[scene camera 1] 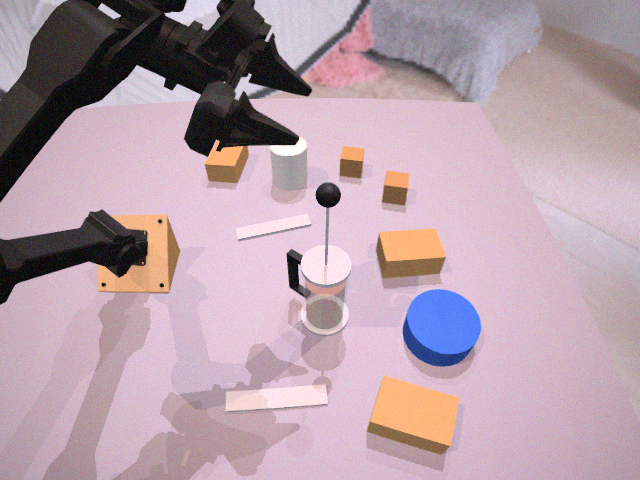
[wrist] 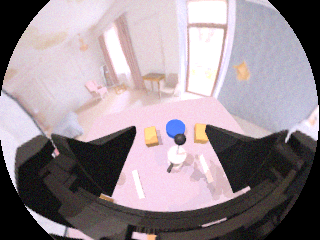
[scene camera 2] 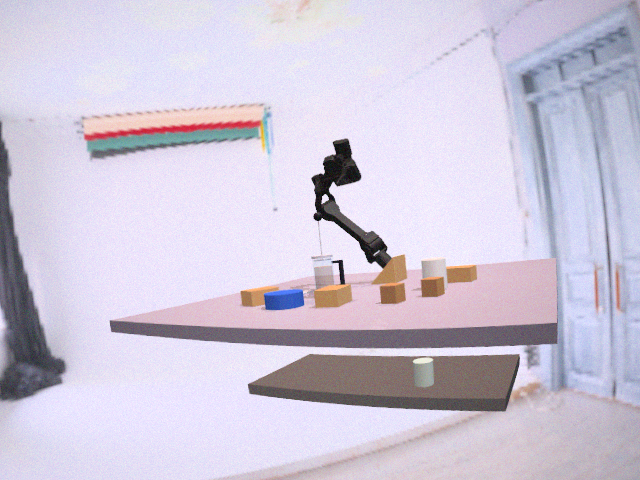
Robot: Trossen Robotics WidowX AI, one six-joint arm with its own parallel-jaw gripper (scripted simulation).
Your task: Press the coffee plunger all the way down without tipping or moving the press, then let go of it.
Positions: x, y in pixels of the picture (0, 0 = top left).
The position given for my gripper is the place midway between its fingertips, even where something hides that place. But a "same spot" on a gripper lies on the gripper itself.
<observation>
my gripper: scene camera 1 304, 115; wrist; scene camera 2
same spot on my gripper: (wrist: 247, 161) = (scene camera 2: 321, 183)
</observation>
